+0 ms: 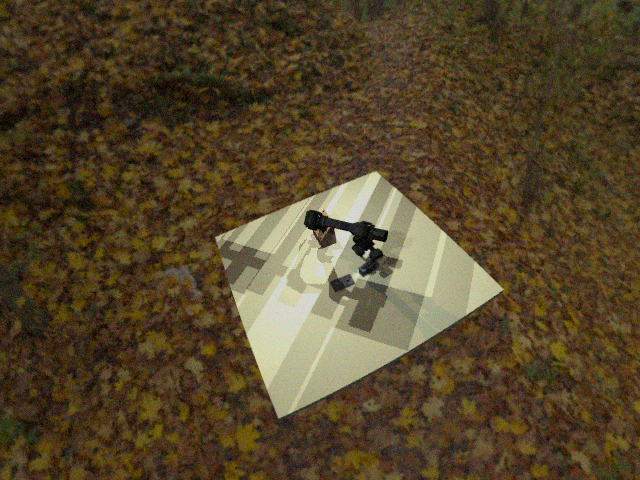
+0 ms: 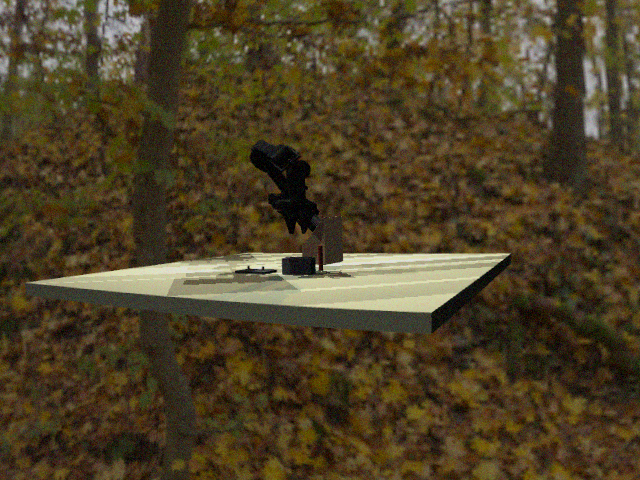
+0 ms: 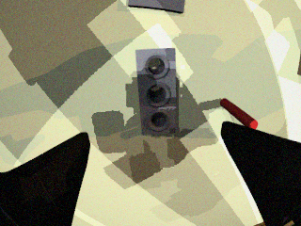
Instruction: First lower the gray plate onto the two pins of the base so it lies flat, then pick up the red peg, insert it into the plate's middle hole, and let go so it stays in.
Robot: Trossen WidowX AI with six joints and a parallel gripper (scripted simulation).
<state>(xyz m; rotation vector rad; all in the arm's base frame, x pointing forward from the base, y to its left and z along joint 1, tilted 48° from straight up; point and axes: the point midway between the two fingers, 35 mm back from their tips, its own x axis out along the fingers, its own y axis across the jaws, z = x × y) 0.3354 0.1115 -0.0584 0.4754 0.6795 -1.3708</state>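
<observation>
Now: the gray plate 1 cm behind my gripper tip and 9 cm below it. From my gripper tip the other things lie so: dark base 17 cm to the right, 12 cm below; red peg 12 cm behind, 1 cm to the left, 8 cm below.
</observation>
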